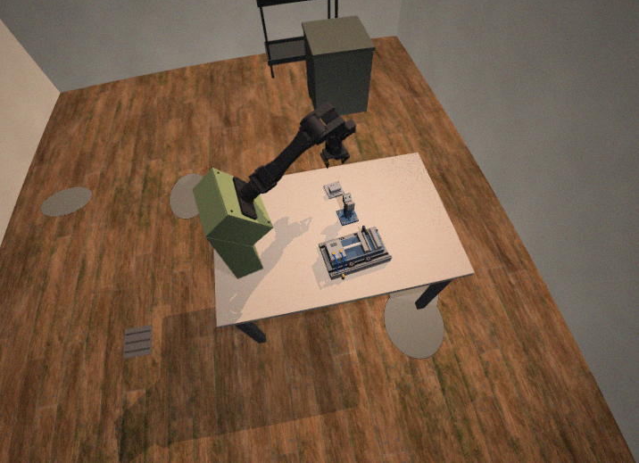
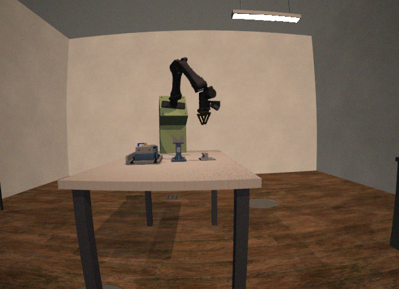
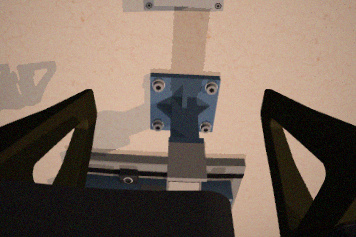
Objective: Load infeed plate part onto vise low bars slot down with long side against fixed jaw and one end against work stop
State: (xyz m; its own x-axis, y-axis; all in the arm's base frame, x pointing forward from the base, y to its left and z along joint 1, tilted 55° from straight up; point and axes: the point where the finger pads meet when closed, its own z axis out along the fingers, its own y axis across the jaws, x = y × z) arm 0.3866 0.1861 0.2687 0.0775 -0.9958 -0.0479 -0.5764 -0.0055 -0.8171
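My hand is 21 cm above the part and 1 cm short of it. Round my hand: moving jaw (36 cm to the right, 15 cm below, 5 cm ahead); then flat infeed plate (23 cm below, 2 cm to the left); then dark work stop rod (31 cm to the right, 14 cm below, 7 cm ahead).
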